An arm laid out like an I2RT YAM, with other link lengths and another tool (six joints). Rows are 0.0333 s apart.
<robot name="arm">
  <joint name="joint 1" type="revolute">
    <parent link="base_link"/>
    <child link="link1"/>
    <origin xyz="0 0 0.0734"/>
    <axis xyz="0 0 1"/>
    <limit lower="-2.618" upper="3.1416"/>
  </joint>
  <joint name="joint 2" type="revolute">
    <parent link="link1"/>
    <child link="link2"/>
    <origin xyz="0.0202 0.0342 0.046"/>
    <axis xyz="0 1 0"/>
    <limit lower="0" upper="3.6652"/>
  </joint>
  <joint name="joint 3" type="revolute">
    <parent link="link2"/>
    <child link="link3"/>
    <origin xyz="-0.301 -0.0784 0"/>
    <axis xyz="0 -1 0"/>
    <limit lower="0" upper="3.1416"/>
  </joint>
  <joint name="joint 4" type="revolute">
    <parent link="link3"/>
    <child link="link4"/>
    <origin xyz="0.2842 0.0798 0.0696"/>
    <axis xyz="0 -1 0"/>
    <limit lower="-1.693" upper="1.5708"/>
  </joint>
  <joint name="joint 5" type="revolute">
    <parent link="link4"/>
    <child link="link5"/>
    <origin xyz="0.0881 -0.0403 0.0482"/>
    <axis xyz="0 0 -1"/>
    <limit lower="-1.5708" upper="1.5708"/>
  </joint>
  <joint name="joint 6" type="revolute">
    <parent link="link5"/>
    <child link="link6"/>
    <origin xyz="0.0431 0 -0.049"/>
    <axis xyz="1 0 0"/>
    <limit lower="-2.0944" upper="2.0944"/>
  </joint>
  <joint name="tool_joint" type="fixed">
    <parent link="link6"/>
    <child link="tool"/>
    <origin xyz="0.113 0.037 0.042" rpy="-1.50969 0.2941 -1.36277"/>
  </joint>
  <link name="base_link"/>
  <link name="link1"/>
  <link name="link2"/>
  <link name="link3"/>
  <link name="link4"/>
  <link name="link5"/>
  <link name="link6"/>
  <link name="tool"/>
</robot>
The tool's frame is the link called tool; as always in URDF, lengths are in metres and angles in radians.
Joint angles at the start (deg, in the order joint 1, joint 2, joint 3, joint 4, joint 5, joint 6):
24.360 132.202 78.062 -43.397 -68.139 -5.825
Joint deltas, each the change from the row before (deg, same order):
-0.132 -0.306 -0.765 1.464 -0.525 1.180
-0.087 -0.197 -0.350 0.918 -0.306 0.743
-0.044 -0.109 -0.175 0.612 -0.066 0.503
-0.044 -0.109 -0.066 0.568 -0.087 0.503
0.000 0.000 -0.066 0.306 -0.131 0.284
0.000 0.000 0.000 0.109 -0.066 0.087
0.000 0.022 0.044 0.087 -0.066 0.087
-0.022 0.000 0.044 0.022 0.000 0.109
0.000 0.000 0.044 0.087 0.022 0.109
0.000 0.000 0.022 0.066 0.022 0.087
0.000 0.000 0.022 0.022 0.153 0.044
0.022 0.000 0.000 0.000 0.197 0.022
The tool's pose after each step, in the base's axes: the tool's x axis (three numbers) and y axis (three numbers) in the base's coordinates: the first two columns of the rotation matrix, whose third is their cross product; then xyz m. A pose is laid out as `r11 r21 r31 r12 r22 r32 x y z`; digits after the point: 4 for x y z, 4 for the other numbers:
-0.2257 -0.2814 -0.9327 -0.8958 -0.3164 0.3122 0.3632 0.3338 0.0411
-0.2283 -0.2753 -0.9339 -0.8976 -0.3119 0.3114 0.3644 0.3335 0.0419
-0.2286 -0.2732 -0.9344 -0.8992 -0.3087 0.3102 0.3654 0.3334 0.0421
-0.2281 -0.2702 -0.9354 -0.9009 -0.3057 0.3080 0.3668 0.3335 0.0429
-0.2298 -0.2681 -0.9356 -0.9011 -0.3045 0.3086 0.3672 0.3337 0.0429
-0.2300 -0.2669 -0.9359 -0.9013 -0.3043 0.3082 0.3675 0.3338 0.0431
-0.2301 -0.2656 -0.9362 -0.9015 -0.3041 0.3079 0.3679 0.3340 0.0433
-0.2309 -0.2656 -0.9360 -0.9017 -0.3031 0.3085 0.3683 0.3340 0.0434
-0.2305 -0.2657 -0.9361 -0.9020 -0.3025 0.3080 0.3687 0.3341 0.0435
-0.2304 -0.2658 -0.9361 -0.9023 -0.3019 0.3078 0.3690 0.3342 0.0435
-0.2293 -0.2681 -0.9357 -0.9027 -0.3011 0.3075 0.3692 0.3342 0.0432
-0.2282 -0.2713 -0.9351 -0.9028 -0.3005 0.3075 0.3691 0.3343 0.0426

